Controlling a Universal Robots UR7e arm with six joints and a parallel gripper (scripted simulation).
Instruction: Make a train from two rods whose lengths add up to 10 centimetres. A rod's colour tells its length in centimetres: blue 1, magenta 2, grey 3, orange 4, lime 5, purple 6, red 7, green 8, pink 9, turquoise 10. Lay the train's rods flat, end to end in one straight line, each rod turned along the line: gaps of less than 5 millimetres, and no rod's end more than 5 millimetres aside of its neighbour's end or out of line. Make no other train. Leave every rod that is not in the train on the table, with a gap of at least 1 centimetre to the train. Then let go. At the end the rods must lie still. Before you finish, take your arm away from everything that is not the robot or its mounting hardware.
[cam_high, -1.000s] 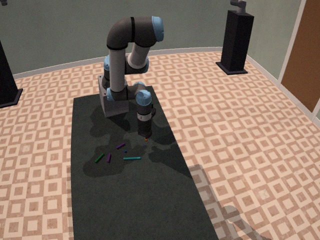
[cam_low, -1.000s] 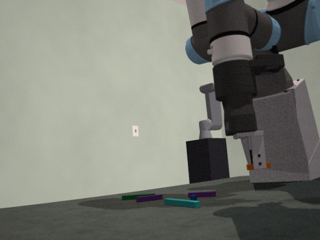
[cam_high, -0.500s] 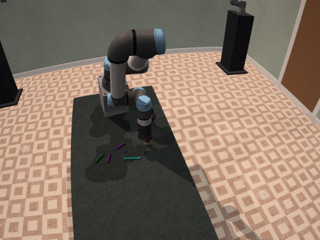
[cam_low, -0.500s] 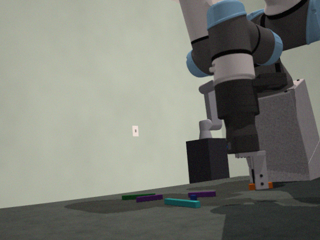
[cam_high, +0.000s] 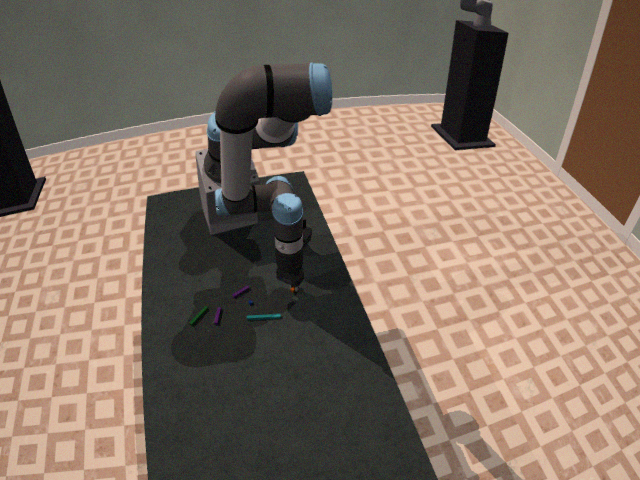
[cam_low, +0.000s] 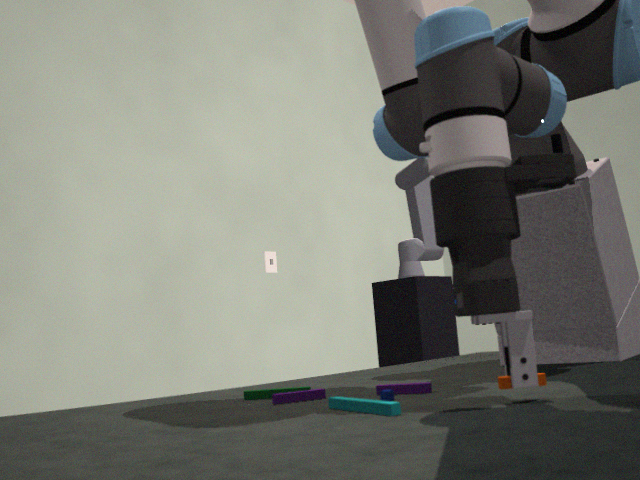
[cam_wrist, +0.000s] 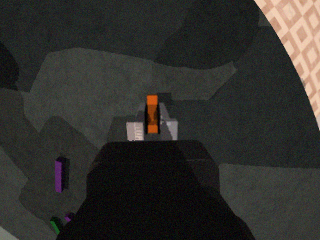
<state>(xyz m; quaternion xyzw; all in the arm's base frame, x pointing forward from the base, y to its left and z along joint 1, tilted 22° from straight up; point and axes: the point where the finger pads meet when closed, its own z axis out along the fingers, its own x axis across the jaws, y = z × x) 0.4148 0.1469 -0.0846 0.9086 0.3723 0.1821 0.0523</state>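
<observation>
Now: hand 1 cm above the orange rod. The rest, counted from my hand: purple rod (25 cm to the right, 5 cm ahead, 3 cm below); turquoise rod (12 cm to the right, 8 cm ahead, 3 cm below); small blue rod (14 cm to the right, 3 cm below, 2 cm ahead).
</observation>
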